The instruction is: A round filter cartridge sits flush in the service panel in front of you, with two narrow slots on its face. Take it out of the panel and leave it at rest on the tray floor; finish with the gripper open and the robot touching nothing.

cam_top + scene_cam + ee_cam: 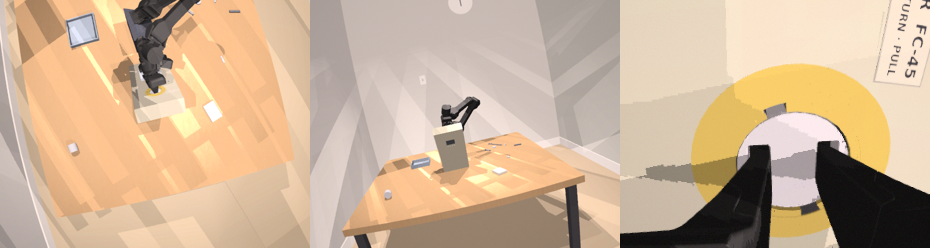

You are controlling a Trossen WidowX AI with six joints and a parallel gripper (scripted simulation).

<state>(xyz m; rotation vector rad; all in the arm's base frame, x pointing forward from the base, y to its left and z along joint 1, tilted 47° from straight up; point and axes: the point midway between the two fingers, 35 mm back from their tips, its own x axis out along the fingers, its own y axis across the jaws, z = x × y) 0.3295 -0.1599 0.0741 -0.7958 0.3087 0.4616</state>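
Right now the round filter cartridge is 10 mm ahead of my gripper tip and 10 mm below it. Also, from my gripper tip: flat beige block: 160 mm ahead, 240 mm to the left, 260 mm below; blue-grey tray: 480 mm behind, 210 mm to the right, 250 mm below; service panel box: 40 mm behind, 10 mm to the left, 80 mm below.
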